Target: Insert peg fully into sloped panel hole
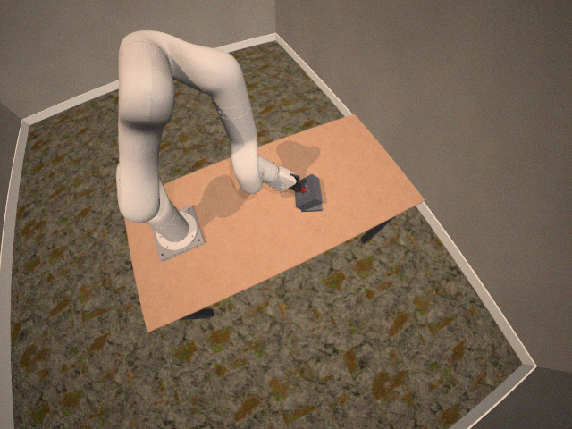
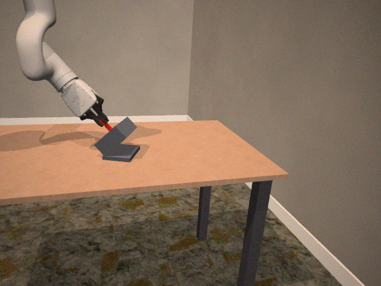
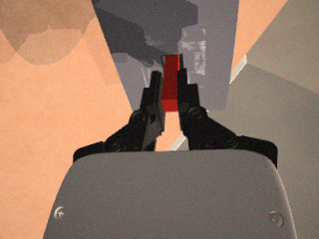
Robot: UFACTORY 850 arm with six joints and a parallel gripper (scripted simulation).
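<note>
The red peg lies 20 mm ahead of my hand, 10 mm to the right of it and 30 mm below it. Also, from my hand: grey base 70 mm ahead, 30 mm to the right, 120 mm below.
</note>
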